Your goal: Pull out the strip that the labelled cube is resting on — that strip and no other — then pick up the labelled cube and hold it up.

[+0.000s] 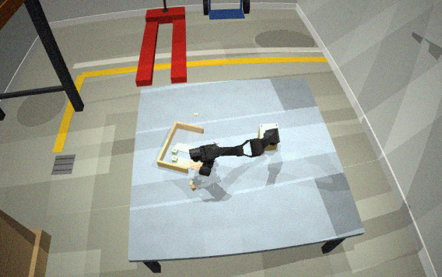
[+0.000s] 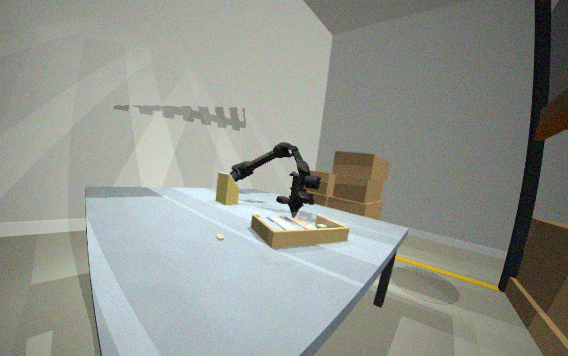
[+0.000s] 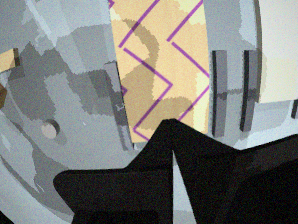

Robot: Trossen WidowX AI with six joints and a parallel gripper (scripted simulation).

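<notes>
Now: gripper tip 10 cm short of the zigzag strip and 5 cm to the left of it. From my gripper tip the other things lie so: orange cube (11 cm to the left, 11 cm ahead); pink block (19 cm to the right, 8 cm behind).
</notes>
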